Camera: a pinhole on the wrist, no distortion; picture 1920 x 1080 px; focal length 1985.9 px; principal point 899.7 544.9 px. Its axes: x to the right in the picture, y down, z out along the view. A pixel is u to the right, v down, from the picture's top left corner.
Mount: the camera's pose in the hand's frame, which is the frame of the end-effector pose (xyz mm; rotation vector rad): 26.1 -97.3 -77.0 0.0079 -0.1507 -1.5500
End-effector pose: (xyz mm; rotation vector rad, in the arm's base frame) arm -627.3 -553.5 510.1 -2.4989 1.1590 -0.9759
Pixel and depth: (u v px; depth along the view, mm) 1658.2 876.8 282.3
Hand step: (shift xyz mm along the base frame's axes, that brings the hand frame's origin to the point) 269.3 68.1 -62.6
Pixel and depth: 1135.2 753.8 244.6
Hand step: 185.6 35.8 -69.5
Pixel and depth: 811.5 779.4 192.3
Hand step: 130.8 17.0 -41.3
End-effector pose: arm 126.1 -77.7 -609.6 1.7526 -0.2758 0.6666
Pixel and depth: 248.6 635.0 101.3
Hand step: 50.3 -0.5 -36.4
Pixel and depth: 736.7 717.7 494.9
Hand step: 140.8 -384.6 -63.4
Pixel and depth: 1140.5 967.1 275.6
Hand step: 159.0 -154.3 -84.2
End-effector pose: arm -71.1 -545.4 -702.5 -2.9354 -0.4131 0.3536
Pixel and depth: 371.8 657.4 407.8
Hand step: -63.0 -5.2 -316.8
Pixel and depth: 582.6 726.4 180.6
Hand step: -16.4 68.4 -92.2
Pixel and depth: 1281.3 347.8 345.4
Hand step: -140.8 146.5 -223.6
